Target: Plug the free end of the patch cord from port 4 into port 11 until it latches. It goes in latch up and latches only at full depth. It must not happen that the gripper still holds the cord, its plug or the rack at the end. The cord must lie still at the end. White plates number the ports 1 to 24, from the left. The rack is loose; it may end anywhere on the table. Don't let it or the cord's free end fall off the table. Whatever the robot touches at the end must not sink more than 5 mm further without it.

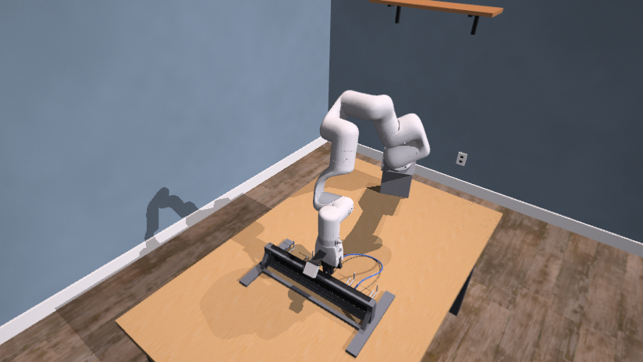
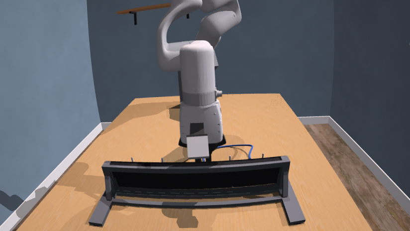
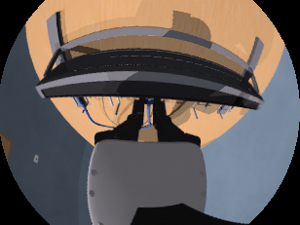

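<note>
Right now my hand is 2 cm short of the plug and 1 cm above it.
</note>
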